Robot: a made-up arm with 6 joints. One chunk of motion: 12 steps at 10 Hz.
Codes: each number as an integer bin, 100 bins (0 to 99) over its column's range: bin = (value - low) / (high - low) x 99, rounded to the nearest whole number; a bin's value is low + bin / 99 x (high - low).
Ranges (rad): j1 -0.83..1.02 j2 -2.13..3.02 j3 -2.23..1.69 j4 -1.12..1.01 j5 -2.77..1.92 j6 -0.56..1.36
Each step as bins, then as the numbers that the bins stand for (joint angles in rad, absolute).
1 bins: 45 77 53 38 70 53
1 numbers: 0.0109 1.8756 -0.1314 -0.3024 0.5462 0.4679
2 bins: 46 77 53 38 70 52
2 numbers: 0.0296 1.8756 -0.1314 -0.3024 0.5462 0.4485
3 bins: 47 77 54 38 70 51
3 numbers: 0.0483 1.8756 -0.0918 -0.3024 0.5462 0.4291
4 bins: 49 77 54 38 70 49
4 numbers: 0.0857 1.8756 -0.0918 -0.3024 0.5462 0.3903
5 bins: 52 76 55 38 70 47
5 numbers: 0.1417 1.8235 -0.0522 -0.3024 0.5462 0.3515
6 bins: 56 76 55 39 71 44
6 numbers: 0.2165 1.8235 -0.0522 -0.2809 0.5935 0.2933
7 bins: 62 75 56 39 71 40
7 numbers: 0.3286 1.7715 -0.0126 -0.2809 0.5935 0.2158
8 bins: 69 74 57 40 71 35
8 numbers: 0.4594 1.7195 0.0270 -0.2594 0.5935 0.1188
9 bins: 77 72 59 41 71 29
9 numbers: 0.6089 1.6155 0.1062 -0.2379 0.5935 0.0024
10 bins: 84 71 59 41 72 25
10 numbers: 0.7397 1.5634 0.1062 -0.2379 0.6409 -0.0752
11 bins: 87 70 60 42 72 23
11 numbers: 0.7958 1.5114 0.1458 -0.2164 0.6409 -0.1139
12 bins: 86 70 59 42 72 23
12 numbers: 0.7771 1.5114 0.1062 -0.2164 0.6409 -0.1139
